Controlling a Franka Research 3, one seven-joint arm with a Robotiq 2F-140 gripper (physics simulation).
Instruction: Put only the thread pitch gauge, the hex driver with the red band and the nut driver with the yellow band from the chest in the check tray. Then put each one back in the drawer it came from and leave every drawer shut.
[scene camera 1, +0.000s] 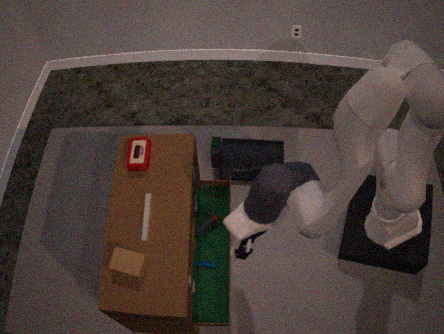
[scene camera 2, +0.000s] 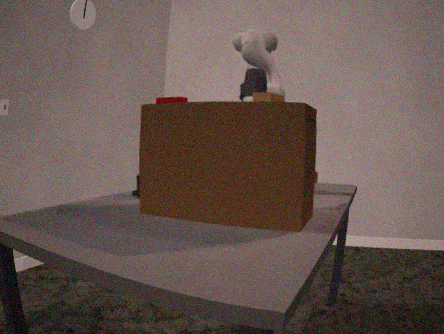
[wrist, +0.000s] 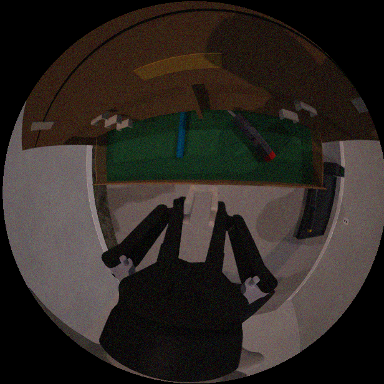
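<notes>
My gripper (wrist: 203, 193) is shut on the pale handle of a low drawer, which is pulled out of the chest (scene camera 1: 170, 195) (scene camera 2: 225, 165). The open drawer (scene camera 1: 212, 300) (wrist: 215, 167) has a green lining. A dark driver with a red end (scene camera 1: 206, 226) (wrist: 253, 138), apparently the hex driver, lies slanted in it. A blue bar-like thing (scene camera 1: 205, 265) (wrist: 181, 135) lies apart from it; I cannot tell whether it is the thread pitch gauge. In the wrist view, a yellow spot (wrist: 309, 231), apparently the nut driver's band, shows in the check tray (scene camera 1: 255, 152) (wrist: 318, 207). The arm hides part of the tray in scene camera 1.
On the chest lie a red box (scene camera 1: 138, 154) (scene camera 2: 171, 100), a white bar (scene camera 1: 146, 216) and a wooden block (scene camera 1: 127, 262) (scene camera 2: 268, 97). A small dark block (scene camera 1: 216, 152) stands beside the tray's chest-side end. Other pale handles stick out from the chest front on both sides.
</notes>
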